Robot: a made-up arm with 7 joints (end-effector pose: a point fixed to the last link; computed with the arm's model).
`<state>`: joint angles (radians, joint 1 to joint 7).
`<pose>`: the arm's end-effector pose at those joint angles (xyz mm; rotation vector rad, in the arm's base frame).
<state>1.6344 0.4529 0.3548 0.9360 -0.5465 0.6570 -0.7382</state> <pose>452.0 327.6 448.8 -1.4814 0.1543 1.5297</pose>
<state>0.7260 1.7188 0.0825 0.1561 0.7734 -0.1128 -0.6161</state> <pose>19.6 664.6 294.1 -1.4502 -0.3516 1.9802</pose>
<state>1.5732 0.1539 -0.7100 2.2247 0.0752 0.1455 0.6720</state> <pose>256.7 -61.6 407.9 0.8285 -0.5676 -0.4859</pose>
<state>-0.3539 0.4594 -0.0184 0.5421 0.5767 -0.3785 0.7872</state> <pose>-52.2 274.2 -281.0 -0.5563 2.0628 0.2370</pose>
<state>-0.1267 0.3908 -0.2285 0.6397 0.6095 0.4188 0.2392</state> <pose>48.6 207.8 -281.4 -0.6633 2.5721 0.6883</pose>
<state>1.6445 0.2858 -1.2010 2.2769 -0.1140 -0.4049 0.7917</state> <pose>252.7 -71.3 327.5 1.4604 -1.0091 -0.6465</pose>
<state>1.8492 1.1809 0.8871 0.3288 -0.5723 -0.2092 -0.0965</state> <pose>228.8 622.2 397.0 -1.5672 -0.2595 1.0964</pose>
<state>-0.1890 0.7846 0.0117 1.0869 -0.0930 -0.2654 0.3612</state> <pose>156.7 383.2 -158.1 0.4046 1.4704 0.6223</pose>
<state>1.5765 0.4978 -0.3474 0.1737 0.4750 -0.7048 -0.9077</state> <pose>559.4 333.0 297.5 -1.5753 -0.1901 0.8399</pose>
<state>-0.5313 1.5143 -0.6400 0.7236 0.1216 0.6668 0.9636</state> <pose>-16.9 593.3 95.0 -0.6911 -2.2669 -1.2229</pose>
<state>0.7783 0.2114 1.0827 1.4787 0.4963 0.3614 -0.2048</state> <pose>382.5 330.9 137.1 -1.9078 0.3134 0.3496</pose>
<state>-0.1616 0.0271 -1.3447 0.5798 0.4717 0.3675 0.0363</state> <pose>-94.1 3.2 -283.0 0.8438 2.5839 0.0787</pose>
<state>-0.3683 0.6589 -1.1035 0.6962 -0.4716 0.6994 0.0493</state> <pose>-137.1 339.5 -205.6 2.1315 1.8511 0.8688</pose>
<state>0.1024 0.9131 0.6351 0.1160 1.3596 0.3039 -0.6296</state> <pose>101.8 500.1 -126.3 2.4856 -0.8701 -1.5511</pose>
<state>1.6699 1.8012 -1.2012 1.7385 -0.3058 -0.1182 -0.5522</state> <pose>192.2 452.1 365.4 0.5276 -0.5042 1.3204</pose>
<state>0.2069 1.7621 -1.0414 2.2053 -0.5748 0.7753 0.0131</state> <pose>143.7 355.5 126.1 1.6031 0.6612 1.0930</pose>
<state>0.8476 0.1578 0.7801 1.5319 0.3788 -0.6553 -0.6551</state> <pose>408.2 290.8 215.9 -1.9104 -0.7887 0.3241</pose>
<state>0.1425 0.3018 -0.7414 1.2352 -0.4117 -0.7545 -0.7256</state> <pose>245.3 33.0 -183.3 -0.2423 0.5258 0.0407</pose>
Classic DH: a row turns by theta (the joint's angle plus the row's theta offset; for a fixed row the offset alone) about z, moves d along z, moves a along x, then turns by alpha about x. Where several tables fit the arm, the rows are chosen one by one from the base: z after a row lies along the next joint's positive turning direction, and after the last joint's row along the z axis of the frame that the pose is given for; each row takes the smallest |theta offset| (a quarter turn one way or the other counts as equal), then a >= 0, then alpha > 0; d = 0 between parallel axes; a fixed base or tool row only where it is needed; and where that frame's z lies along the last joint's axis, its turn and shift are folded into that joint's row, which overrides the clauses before.
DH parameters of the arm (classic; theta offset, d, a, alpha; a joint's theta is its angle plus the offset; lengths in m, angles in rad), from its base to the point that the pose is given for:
base (fixed): 0 0.2666 0.0115 1.5708
joint 1: -1.5708 -0.0906 0.0197 -1.5708
joint 2: -1.5708 0.021 0.0059 1.5708
joint 3: -1.5708 -0.3144 0.0144 -1.5708
joint 4: 0 0.0243 0.0233 1.5708
joint 5: 0 -0.2243 -0.0152 1.5708
joint 6: -1.5708 -0.0203 0.0151 -1.5708
joint 7: 0.8847 0.0383 0.0117 1.8572
tool (fixed): 1.2725 0.0121 0 0

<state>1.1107 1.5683 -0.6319 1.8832 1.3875 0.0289 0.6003</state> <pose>265.6 324.2 332.3 0.1778 0.8299 -0.2814</pose>
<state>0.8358 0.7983 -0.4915 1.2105 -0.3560 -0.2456 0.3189</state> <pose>463.3 307.7 113.5 0.6888 0.5516 0.6188</pose>
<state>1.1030 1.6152 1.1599 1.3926 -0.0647 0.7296 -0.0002</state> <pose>-63.7 493.0 461.5 -1.4269 -0.6564 1.2898</pose>
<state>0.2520 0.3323 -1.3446 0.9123 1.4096 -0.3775 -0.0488</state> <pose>177.3 55.5 -248.0 -0.6912 2.0294 0.0271</pose>
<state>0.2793 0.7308 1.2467 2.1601 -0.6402 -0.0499 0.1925</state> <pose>145.1 383.4 256.3 -0.0589 -0.4811 1.7329</pose>
